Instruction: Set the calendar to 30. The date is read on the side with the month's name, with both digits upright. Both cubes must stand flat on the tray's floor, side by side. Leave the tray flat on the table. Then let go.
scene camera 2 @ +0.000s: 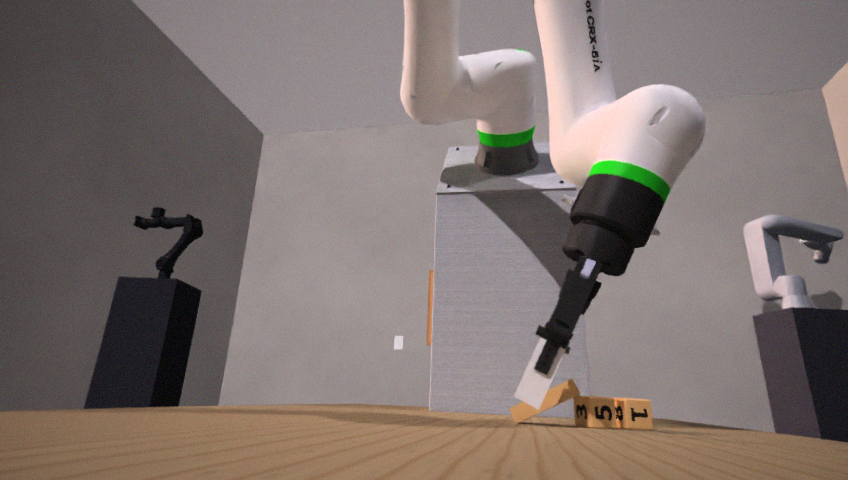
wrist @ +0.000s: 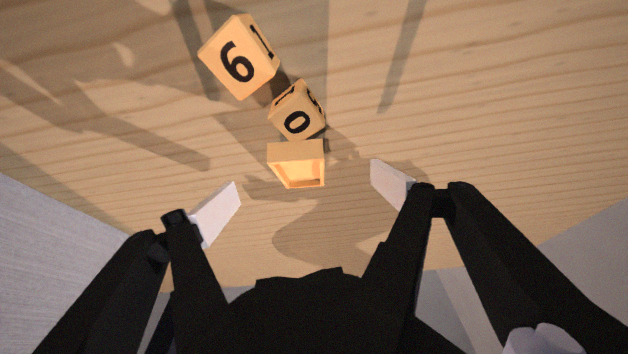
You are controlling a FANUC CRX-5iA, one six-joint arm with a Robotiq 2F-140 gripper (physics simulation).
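The orange tray (scene camera 2: 561, 393) (wrist: 296, 149) is empty and tilted, its left end low at the table and its right end raised beside the nearer cube in the scene view. That cube (scene camera 2: 595, 411) (wrist: 306, 102) is outside the tray, with 0 on top; 3 and 5 show on its sides in the scene view, 5 lying sideways. The other cube (scene camera 2: 637, 414) (wrist: 240, 57) is on the table beyond it, with 6 on top and a sideways 1 on a side. My gripper (scene camera 2: 539, 380) (wrist: 304, 182) is open, with its white fingertips apart on either side of the tray's near end, holding nothing.
The wooden table (scene camera 2: 267, 440) (wrist: 475, 125) lies under the tray and cubes. A grey pedestal (scene camera 2: 499, 297) carrying the arm's base stands behind. A black arm on a dark pedestal (scene camera 2: 133, 344) is far left; a white arm on another pedestal (scene camera 2: 797, 368) is at right.
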